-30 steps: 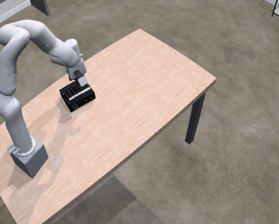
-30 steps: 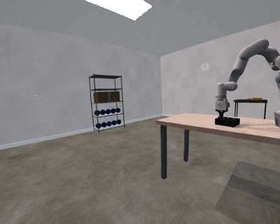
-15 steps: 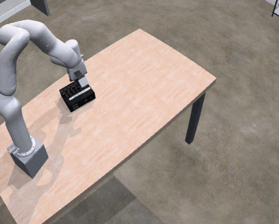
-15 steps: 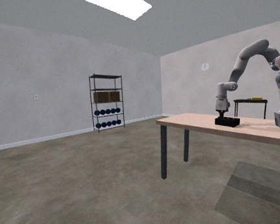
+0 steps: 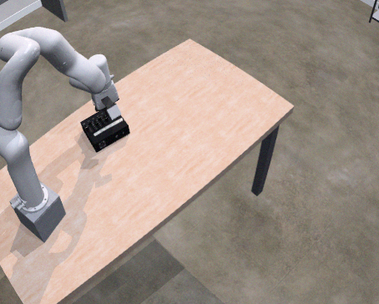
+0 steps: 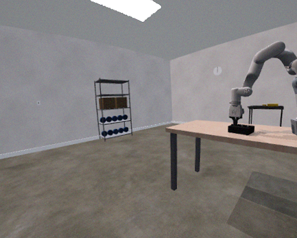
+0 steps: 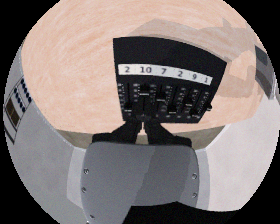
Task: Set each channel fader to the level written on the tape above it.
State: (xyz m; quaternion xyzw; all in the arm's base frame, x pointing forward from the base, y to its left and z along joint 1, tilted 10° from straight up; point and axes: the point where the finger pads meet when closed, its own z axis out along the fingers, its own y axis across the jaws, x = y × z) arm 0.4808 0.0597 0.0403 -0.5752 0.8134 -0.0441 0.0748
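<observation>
Now: the fader cap 3 cm behind my hand and 1 cm below it.
</observation>
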